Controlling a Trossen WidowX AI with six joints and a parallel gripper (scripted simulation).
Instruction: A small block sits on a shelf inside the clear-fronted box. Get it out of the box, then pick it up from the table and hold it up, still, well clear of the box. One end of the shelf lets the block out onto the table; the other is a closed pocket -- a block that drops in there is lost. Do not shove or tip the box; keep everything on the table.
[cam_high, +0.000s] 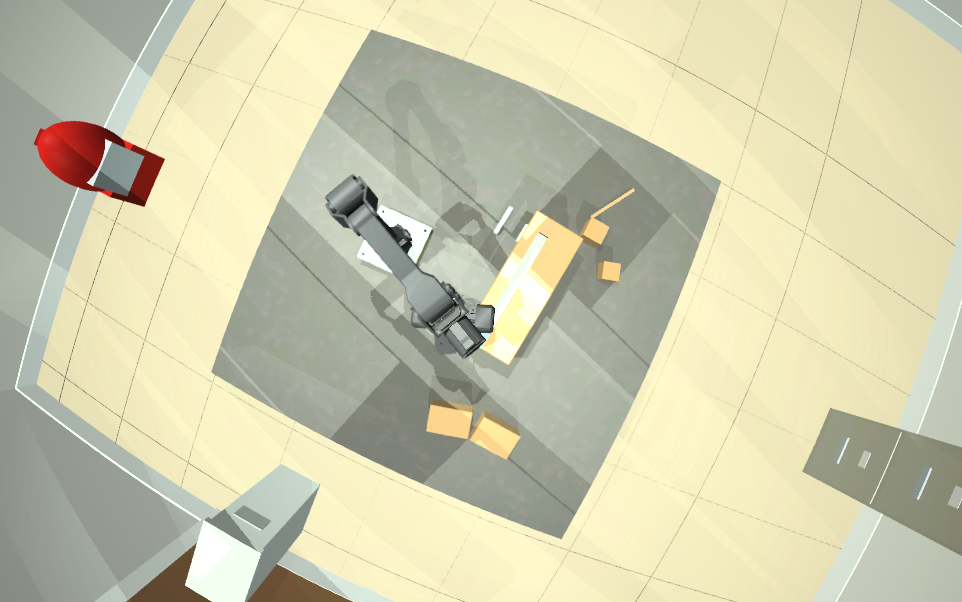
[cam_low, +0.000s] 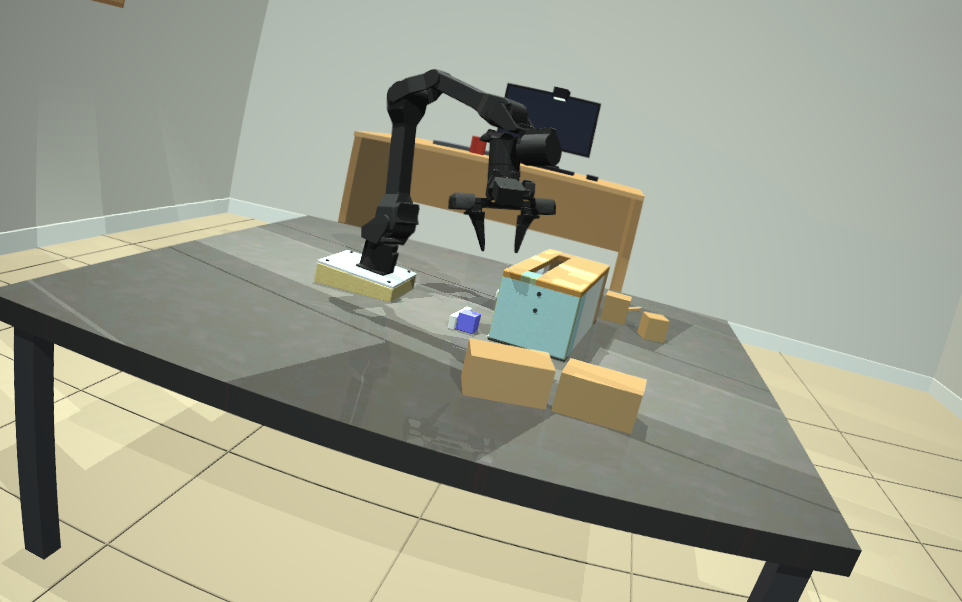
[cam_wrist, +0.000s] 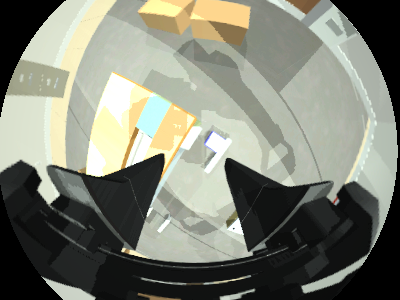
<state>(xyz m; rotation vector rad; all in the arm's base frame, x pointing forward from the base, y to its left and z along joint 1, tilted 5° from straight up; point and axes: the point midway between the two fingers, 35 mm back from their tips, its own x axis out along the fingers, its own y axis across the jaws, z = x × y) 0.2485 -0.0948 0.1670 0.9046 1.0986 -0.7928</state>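
Right now my gripper tip is 140 mm above the blue block, 30 mm past it and 10 mm to the left of it. Round my gripper tip: clear-fronted box: 150 mm to the left, 90 mm below, 60 mm ahead.
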